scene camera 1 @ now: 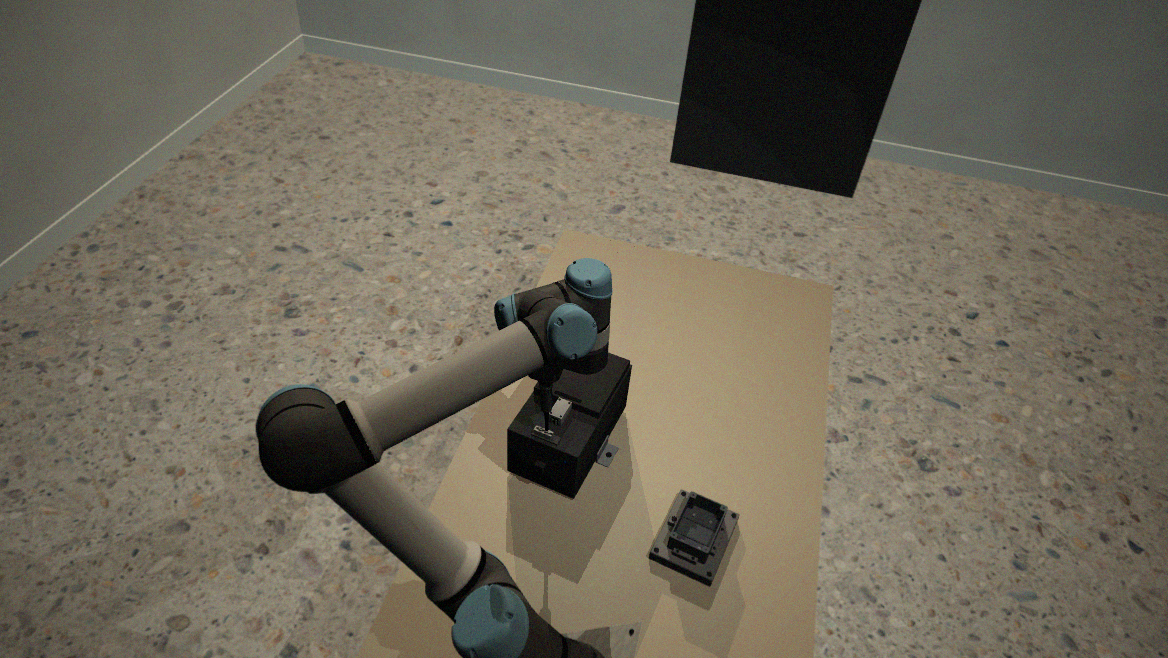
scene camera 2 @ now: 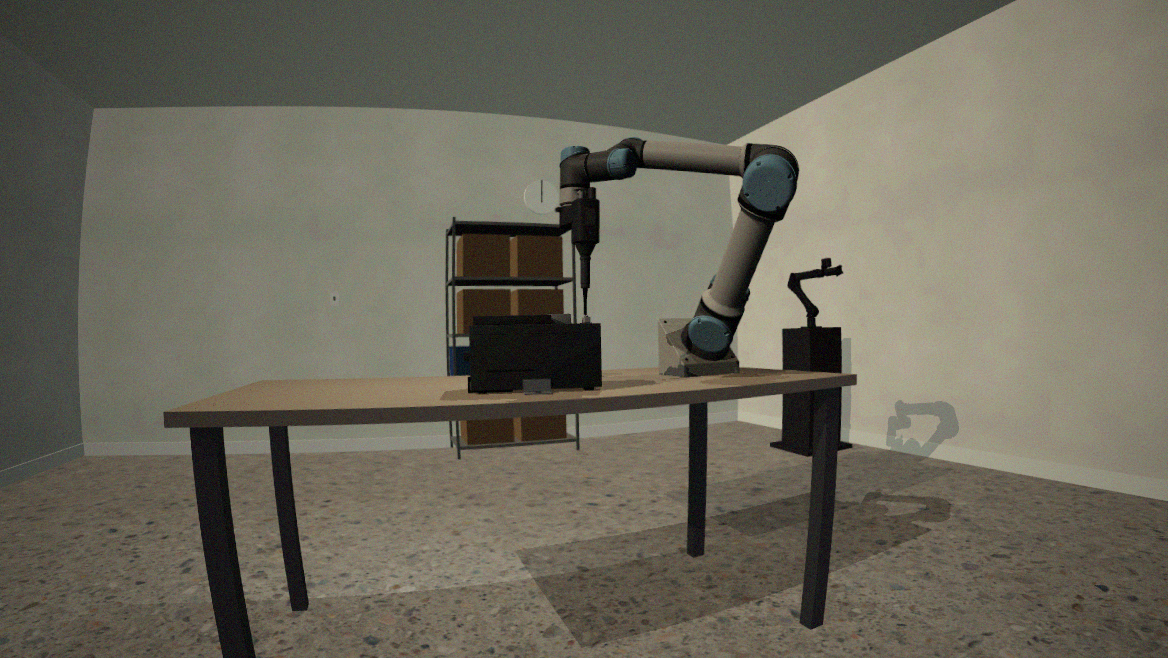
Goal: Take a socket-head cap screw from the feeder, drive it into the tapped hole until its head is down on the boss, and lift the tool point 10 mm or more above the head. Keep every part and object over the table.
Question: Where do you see a black screw feeder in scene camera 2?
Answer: At 571, 359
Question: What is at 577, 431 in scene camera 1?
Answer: A black screw feeder.
